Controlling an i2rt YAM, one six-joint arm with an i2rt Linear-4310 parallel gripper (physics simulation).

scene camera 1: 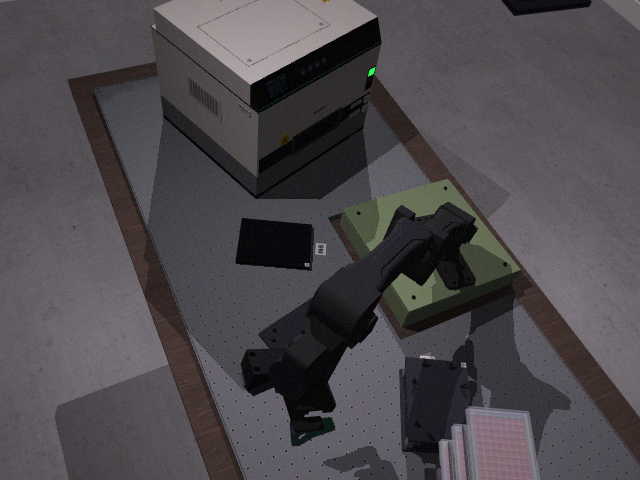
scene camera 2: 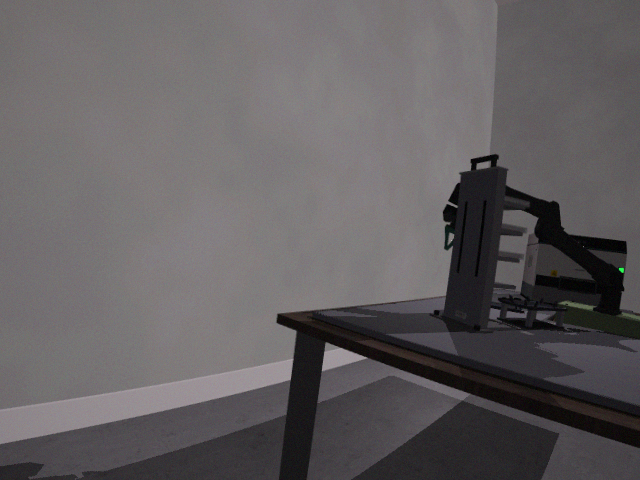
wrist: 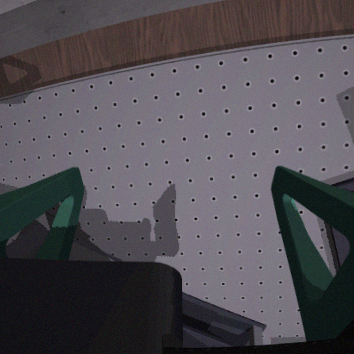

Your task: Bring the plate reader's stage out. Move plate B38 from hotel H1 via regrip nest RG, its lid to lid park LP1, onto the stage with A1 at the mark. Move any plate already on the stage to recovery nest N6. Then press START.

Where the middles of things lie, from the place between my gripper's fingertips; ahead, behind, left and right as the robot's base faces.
Now: hand 21 cm to the left of the LP1 pad (scene camera 1: 278, 335), 17 cm above it and 12 cm past it. Round my hand: nest plate (scene camera 1: 436, 400) 30 cm behind, 12 cm below, 1 cm to the left.
